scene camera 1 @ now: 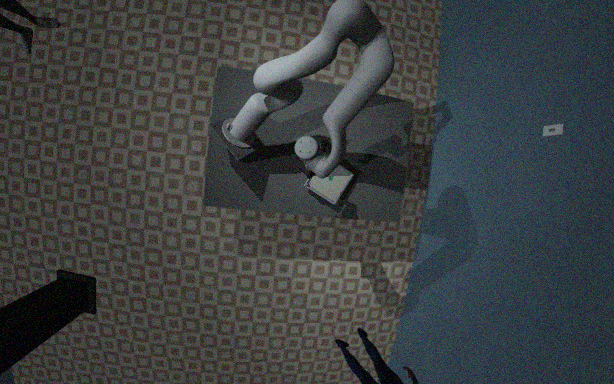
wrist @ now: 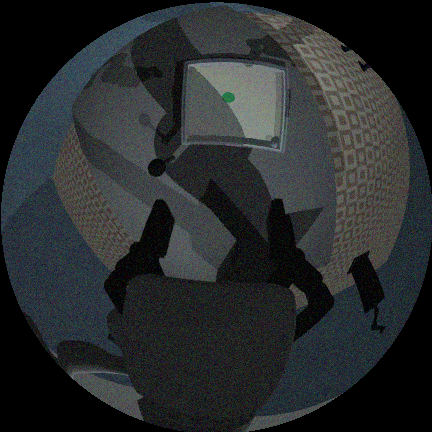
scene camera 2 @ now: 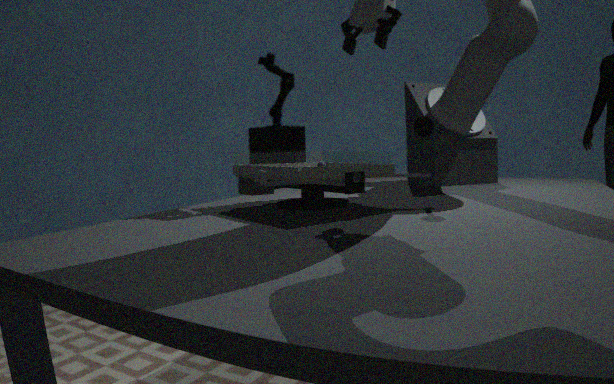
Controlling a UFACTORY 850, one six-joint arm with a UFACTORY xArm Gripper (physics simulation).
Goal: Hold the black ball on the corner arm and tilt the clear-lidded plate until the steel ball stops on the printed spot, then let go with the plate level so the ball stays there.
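Note:
The clear-lidded plate [scene camera 1: 336,193] [scene camera 2: 300,171] [wrist: 262,110] looks close to level above the table. Its green printed spot [scene camera 1: 330,178] [wrist: 228,97] shows through the lid. A small round thing, seemingly the steel ball [wrist: 274,140], sits by the lower-right corner in the wrist view, away from the spot. The black ball [scene camera 2: 424,126] [wrist: 157,167] is at the end of the corner arm [wrist: 179,151]; the robot hides it in scene camera 1. My gripper [scene camera 2: 366,49] [wrist: 217,208] is open and empty, above the ball and apart from it.
The grey table [scene camera 1: 235,192] [scene camera 2: 525,260] carries my angled base mount [scene camera 2: 472,160]. A dark block with a small arm-like shape [scene camera 2: 276,139] stands behind the plate. A dark figure [scene camera 2: 606,105] stands at the right. A black beam [scene camera 1: 45,312] and dark legs [scene camera 1: 372,357] show away from the table.

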